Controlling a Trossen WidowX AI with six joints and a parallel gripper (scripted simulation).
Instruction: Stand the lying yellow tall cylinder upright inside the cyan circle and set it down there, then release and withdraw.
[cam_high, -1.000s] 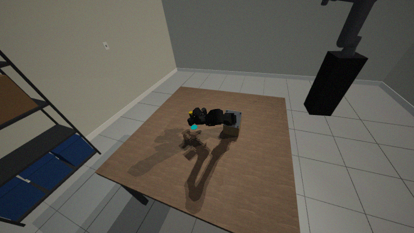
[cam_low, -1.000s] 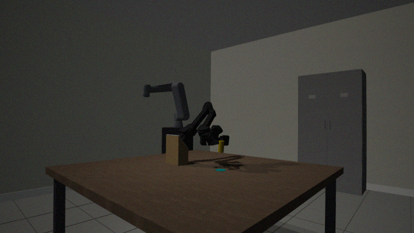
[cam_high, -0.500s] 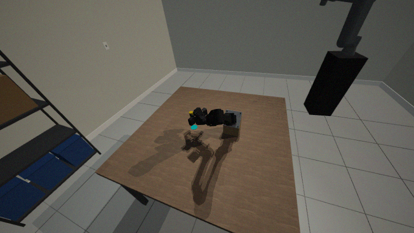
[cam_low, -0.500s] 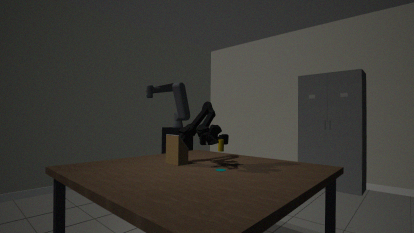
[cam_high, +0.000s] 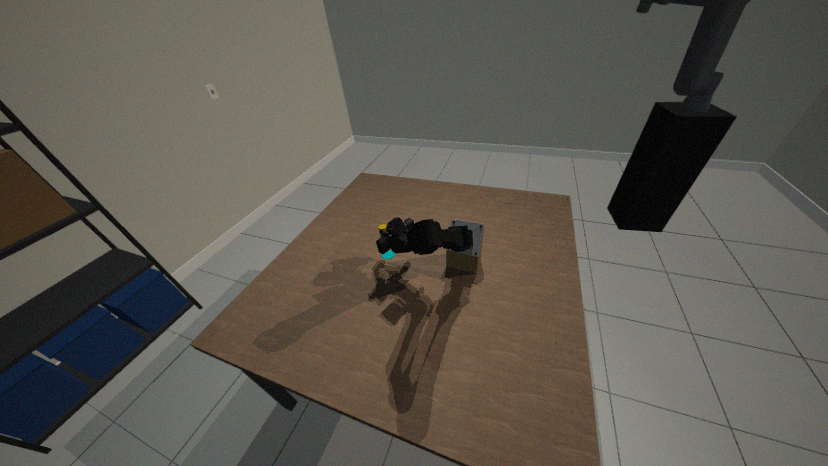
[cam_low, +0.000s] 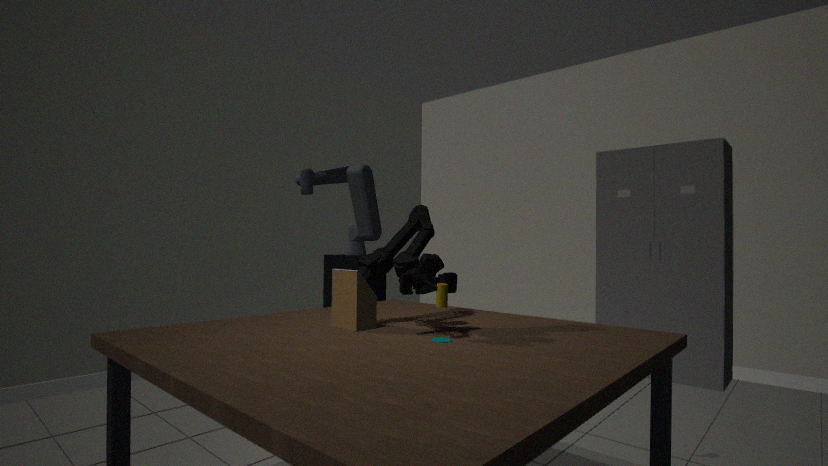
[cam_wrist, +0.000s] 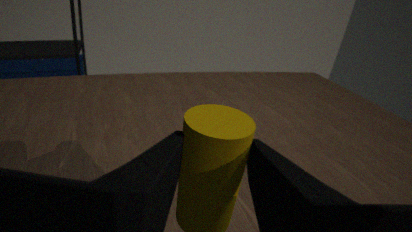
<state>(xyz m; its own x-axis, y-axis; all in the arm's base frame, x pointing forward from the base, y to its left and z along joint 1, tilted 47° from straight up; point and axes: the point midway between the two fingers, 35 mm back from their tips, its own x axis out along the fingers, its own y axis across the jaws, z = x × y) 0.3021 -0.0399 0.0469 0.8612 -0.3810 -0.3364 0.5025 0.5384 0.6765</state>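
My gripper tip is now 15 cm above the cyan circle. Round my gripper tip: yellow tall cylinder 2 cm below.
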